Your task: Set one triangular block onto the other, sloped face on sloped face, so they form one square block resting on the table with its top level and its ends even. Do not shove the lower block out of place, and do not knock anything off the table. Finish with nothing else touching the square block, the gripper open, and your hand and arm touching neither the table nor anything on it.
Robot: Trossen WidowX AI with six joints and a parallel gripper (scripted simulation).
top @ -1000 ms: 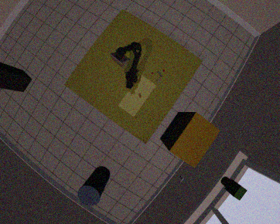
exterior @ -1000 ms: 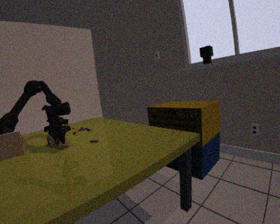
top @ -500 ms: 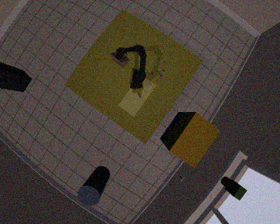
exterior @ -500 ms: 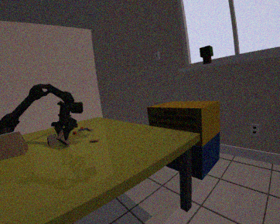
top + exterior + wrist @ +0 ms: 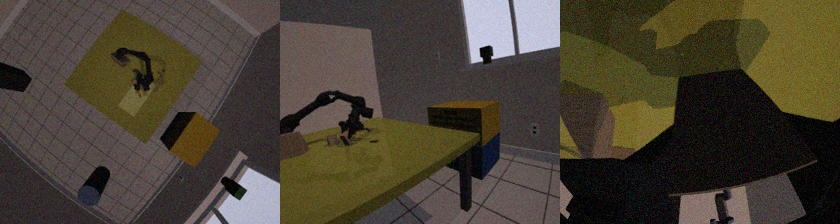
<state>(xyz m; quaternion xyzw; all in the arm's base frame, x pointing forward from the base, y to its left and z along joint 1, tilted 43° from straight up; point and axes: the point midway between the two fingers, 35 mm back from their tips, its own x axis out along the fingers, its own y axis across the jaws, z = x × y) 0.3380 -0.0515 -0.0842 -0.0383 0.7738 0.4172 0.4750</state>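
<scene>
Right now the brown piece is 15 cm ahead of my gripper tip, 8 cm to the right of it and 4 cm below it.
</scene>
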